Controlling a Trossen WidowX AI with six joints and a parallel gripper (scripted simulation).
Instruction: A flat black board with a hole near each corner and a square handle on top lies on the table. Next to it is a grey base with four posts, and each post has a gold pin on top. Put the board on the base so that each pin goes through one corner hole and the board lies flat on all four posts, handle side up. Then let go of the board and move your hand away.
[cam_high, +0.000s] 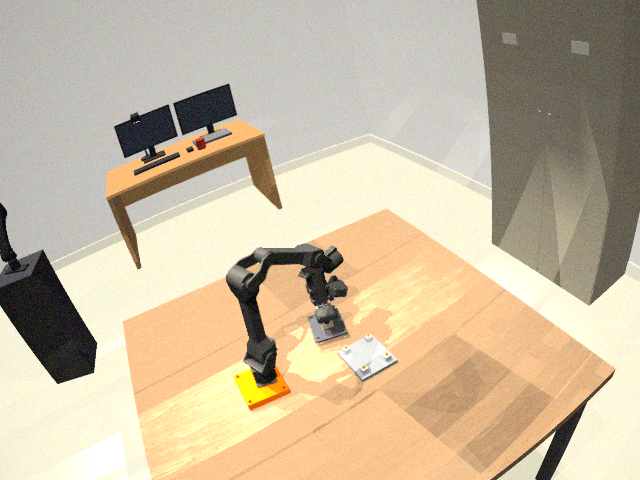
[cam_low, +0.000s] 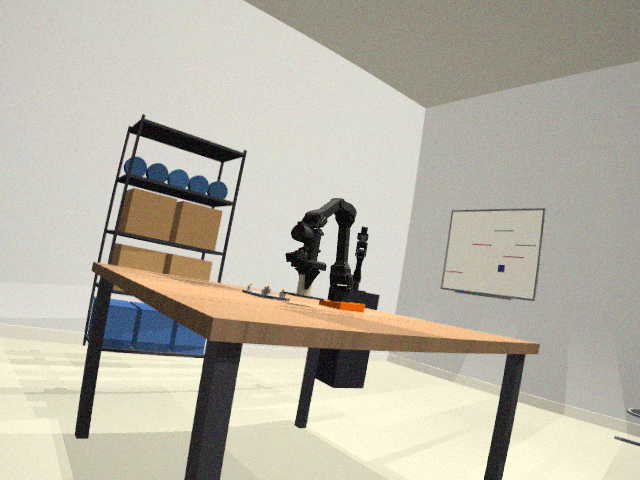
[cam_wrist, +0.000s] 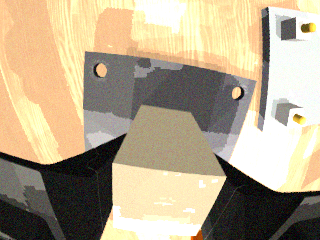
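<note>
Right now my gripper tip is 6 cm short of the grey base, 17 cm to the left of it and 5 cm above it. The rest, counted from my gripper tip: black board 1 cm below.
</note>
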